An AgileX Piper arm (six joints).
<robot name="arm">
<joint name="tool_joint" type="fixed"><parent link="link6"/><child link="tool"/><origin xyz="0 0 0" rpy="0 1.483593 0"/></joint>
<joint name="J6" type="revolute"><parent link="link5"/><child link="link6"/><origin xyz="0.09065 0 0.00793" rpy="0 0 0"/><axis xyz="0.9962 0 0.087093"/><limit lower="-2.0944" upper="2.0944"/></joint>
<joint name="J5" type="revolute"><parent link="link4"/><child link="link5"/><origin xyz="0 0 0" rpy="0 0 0"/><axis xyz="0 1 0"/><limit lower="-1.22" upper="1.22"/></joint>
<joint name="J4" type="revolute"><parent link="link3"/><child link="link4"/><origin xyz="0.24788 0 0.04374" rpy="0 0 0"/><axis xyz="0.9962 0 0.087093"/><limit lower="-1.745" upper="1.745"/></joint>
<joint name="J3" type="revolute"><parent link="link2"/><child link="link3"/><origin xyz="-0.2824 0 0.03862" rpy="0 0 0"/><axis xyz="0 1 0"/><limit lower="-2.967" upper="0"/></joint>
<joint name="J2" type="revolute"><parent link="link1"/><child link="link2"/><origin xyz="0 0 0" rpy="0 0 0"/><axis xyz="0 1 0"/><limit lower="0" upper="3.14"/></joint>
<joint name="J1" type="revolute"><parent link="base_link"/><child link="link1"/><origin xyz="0 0 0.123" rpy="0 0 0"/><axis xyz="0 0 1"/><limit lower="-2.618" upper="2.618"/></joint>
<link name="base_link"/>
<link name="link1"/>
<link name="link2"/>
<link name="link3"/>
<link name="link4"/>
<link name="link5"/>
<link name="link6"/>
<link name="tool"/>
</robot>
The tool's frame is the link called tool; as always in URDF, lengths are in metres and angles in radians.
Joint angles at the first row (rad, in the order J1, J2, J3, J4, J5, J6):
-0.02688, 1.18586, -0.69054, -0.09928, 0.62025, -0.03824
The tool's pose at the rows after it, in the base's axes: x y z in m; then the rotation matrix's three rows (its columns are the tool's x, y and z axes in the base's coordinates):
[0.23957 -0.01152 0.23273], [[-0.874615 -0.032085 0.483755], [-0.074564 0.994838 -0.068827], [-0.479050 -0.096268 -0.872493]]
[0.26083 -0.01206 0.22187], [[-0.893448 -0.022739 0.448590], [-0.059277 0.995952 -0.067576], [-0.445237 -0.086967 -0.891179]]
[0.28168 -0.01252 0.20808], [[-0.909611 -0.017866 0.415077], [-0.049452 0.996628 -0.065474], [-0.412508 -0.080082 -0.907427]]
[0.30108 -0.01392 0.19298], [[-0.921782 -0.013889 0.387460], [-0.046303 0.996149 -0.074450], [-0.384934 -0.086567 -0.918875]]
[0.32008 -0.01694 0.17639], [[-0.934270 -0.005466 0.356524], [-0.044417 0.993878 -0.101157], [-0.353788 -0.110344 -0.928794]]
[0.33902 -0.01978 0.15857], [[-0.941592 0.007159 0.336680], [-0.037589 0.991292 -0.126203], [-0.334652 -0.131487 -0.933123]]
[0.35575 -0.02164 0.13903], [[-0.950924 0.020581 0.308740], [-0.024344 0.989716 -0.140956], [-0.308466 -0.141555 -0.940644]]
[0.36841 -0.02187 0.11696], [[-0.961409 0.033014 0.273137], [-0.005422 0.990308 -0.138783], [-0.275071 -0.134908 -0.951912]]
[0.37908 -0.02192 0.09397], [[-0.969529 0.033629 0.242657], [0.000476 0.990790 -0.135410], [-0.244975 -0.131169 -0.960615]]
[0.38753 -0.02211 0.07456], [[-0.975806 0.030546 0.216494], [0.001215 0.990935 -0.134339], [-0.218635 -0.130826 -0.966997]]
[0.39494 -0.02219 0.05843], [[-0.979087 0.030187 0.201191], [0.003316 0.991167 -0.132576], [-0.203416 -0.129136 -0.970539]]
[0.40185 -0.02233 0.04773], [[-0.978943 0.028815 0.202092], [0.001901 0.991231 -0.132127], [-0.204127 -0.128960 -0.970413]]
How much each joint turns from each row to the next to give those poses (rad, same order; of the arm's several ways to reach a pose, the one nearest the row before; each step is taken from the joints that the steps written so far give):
0.00000, 0.11479, -0.05554, 0.00000, -0.02225, 0.02202
0.00002, 0.10367, -0.05357, -0.00097, -0.01017, 0.01625
-0.00004, 0.10404, -0.05237, 0.00003, -0.01435, 0.01017
0.00002, 0.09834, -0.05006, -0.02137, -0.01755, 0.02196
-0.00001, 0.09948, -0.05534, -0.05524, -0.00867, 0.04940
-0.00001, 0.09827, -0.05699, -0.05672, -0.01674, 0.05745
0.00000, 0.09598, -0.05766, -0.03440, -0.00594, 0.04392
0.00000, 0.09095, -0.04836, 0.00015, -0.00498, 0.01934
0.00002, 0.08740, -0.04450, 0.00000, -0.01106, 0.00716
0.00001, 0.07316, -0.04201, -0.00116, -0.00392, 0.00211
-0.00001, 0.06104, -0.03876, -0.00035, -0.00650, 0.00315
0.00000, 0.04364, -0.03345, -0.00456, -0.01079, 0.00401

